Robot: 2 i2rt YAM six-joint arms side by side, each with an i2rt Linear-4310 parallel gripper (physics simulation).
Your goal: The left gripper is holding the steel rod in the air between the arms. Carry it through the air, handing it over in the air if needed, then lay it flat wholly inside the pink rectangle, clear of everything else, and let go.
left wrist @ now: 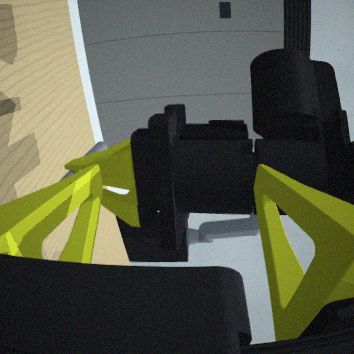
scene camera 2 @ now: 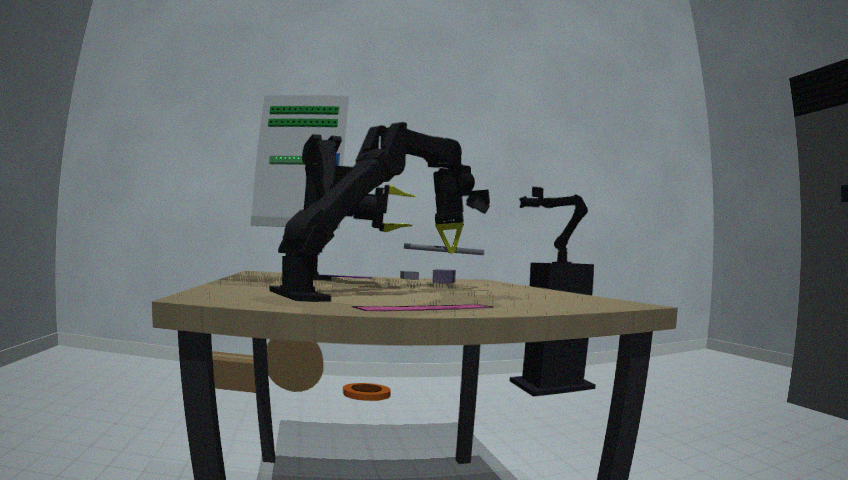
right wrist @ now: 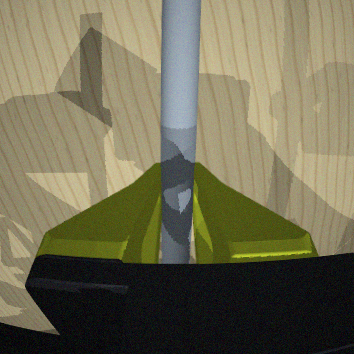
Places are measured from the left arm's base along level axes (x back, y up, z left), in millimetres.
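Where they show: left gripper, fingertip midpoint: (left wrist: 177, 175) (scene camera 2: 413, 210); right gripper, fingertip midpoint: (left wrist: 69, 172) (scene camera 2: 451, 253) (right wrist: 177, 174); right arm's base at its link origin: (scene camera 2: 297, 295).
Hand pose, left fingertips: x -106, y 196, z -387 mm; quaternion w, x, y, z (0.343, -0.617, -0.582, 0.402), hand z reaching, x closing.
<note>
Things, the pixels of their centre, and the offset from my left fingertips. "spot": a spot on its surface instead. Level surfaces: height alone.
- steel rod at the middle of its body: (right wrist: 176, 221) (left wrist: 70, 180) (scene camera 2: 444, 249) dx -40, dy -95, dz -77 mm
- pink rectangle at a spot on its surface: (scene camera 2: 422, 307) spot: dx +303, dy -195, dz -422 mm
- purple block at the middle of its body: (scene camera 2: 444, 276) dx -271, dy -176, dz +183 mm
- smaller grey block at the middle of its body: (scene camera 2: 409, 275) dx -301, dy -184, dz +398 mm
- table at its surface level: dy -196 mm
- thin purple-edged marking at a spot on its surface: (scene camera 2: 351, 277) spot: dx -88, dy -196, dz +435 mm
The steel rod (scene camera 2: 417, 246) (left wrist: 99, 146) (right wrist: 181, 75) is in the air above the table, nearly level with a slight tilt in scene camera 2. My right gripper (scene camera 2: 451, 250) (right wrist: 177, 174) points down and is shut on the rod; the rod sticks out past both sides of the fingers. My left gripper (scene camera 2: 412, 210) is open and empty, to the left of the rod and higher, apart from it. The pink rectangle (scene camera 2: 422, 307) lies on the table near its front edge, below the rod's height. In the left wrist view, the right gripper's fingers hide most of the rod.
A purple block (scene camera 2: 443, 275) and a smaller grey block (scene camera 2: 409, 274) stand on the table (scene camera 2: 565, 306), farther back than the pink rectangle. A thin purple-edged marking (scene camera 2: 351, 277) lies at the back left, behind the right arm's base (scene camera 2: 299, 279).
</note>
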